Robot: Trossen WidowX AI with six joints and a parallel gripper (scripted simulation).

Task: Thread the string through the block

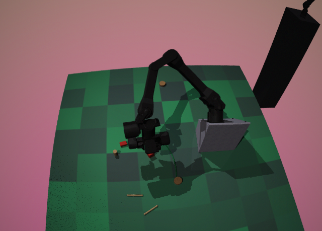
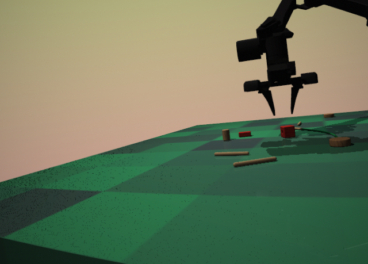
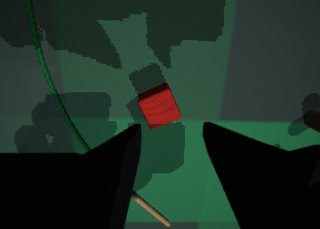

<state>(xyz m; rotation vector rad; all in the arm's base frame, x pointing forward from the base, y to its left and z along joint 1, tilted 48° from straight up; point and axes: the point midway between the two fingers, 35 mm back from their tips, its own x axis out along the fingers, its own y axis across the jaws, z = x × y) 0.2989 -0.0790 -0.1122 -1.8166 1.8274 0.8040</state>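
The thin wooden stick lies 20 mm behind my gripper tip, 140 mm to the right of it and 60 mm below it. The rest, counted from my gripper tip: wooden peg 170 mm ahead, 10 mm to the right, 40 mm below; then round wooden button 130 mm behind, 160 mm to the left, 50 mm below; then flat red piece 130 mm ahead, 60 mm to the right, 50 mm below.
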